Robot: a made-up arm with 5 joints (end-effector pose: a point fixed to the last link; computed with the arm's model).
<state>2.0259 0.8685 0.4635 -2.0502 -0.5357</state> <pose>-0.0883 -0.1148 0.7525 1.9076 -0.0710 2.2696</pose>
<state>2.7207 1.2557 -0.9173 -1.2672 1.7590</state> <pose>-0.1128 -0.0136 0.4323 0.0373 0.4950 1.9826</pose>
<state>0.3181 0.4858 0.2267 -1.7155 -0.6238</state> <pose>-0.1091 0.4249 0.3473 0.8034 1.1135 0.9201</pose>
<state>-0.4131 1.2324 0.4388 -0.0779 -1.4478</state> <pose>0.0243 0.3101 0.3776 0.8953 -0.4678 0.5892</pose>
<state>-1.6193 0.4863 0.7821 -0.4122 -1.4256</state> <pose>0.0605 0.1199 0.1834 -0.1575 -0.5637 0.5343</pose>
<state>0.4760 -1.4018 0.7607 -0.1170 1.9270</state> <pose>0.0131 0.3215 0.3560 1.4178 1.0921 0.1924</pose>
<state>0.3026 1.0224 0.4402 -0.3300 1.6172</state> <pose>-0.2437 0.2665 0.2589 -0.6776 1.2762 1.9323</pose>
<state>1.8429 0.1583 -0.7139 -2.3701 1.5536</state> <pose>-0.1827 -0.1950 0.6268 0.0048 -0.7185 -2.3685</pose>
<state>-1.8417 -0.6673 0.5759 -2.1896 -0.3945</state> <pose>-0.0167 -0.1043 -0.0840 -0.4709 0.9404 0.0169</pose>
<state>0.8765 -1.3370 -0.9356 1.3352 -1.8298</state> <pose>0.0059 0.2612 0.6505 -1.1266 -1.5817 -0.0338</pose>
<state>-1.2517 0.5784 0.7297 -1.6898 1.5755</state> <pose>-0.2962 -0.0552 0.2567 0.5726 -2.3161 -0.7397</pose>
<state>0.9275 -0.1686 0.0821 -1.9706 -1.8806</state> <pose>0.0873 0.1522 0.3874 1.5734 0.6113 -0.7695</pose>
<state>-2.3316 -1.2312 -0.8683 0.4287 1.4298</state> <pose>-0.1102 -0.2062 0.4249 -1.3549 -0.9097 -1.9698</pose>
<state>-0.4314 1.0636 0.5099 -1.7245 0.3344</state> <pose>-0.3640 0.1380 0.2004 -0.5207 2.3500 1.6432</pose>
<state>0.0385 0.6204 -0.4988 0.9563 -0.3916</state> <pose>-0.0665 0.3429 0.5514 -0.1443 -1.4536 0.4071</pose>
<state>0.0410 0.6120 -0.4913 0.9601 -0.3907</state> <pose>-0.0647 0.3404 0.5533 -0.1428 -1.4520 0.3928</pose>
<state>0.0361 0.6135 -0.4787 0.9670 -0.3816</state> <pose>-0.0635 0.3393 0.5530 -0.1391 -1.4461 0.3887</pose>
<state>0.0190 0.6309 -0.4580 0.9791 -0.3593</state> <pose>-0.0633 0.3406 0.5490 -0.1324 -1.4334 0.4011</pose>
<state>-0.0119 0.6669 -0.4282 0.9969 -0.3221</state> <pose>-0.0640 0.3448 0.5406 -0.1226 -1.4111 0.4333</pose>
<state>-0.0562 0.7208 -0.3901 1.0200 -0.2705</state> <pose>-0.0655 0.3518 0.5273 -0.1119 -1.3769 0.4854</pose>
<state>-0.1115 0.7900 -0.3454 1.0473 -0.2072</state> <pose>-0.0674 0.3613 0.5091 -0.1026 -1.3290 0.5550</pose>
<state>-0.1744 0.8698 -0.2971 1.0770 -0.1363</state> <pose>-0.0696 0.3723 0.4864 -0.0980 -1.2674 0.6376</pose>
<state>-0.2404 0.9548 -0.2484 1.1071 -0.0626</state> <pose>-0.0722 0.3839 0.4600 -0.1000 -1.1945 0.7267</pose>
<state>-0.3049 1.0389 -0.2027 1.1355 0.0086</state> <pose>-0.0751 0.3947 0.4317 -0.1091 -1.1155 0.8153</pose>
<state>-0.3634 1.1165 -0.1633 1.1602 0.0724</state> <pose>-0.0786 0.4038 0.4037 -0.1236 -1.0377 0.8970</pose>
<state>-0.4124 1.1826 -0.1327 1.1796 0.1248</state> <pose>-0.0825 0.4106 0.3784 -0.1406 -0.9686 0.9668</pose>
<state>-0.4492 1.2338 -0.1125 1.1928 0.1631</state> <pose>-0.0865 0.4152 0.3583 -0.1563 -0.9151 1.0215</pose>
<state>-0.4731 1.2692 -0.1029 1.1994 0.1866</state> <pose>-0.0904 0.4180 0.3443 -0.1682 -0.8803 1.0608</pose>
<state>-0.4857 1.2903 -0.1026 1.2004 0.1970</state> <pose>-0.0940 0.4197 0.3364 -0.1756 -0.8637 1.0868</pose>
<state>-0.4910 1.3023 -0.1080 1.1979 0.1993</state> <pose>-0.0972 0.4207 0.3324 -0.1796 -0.8587 1.1041</pose>
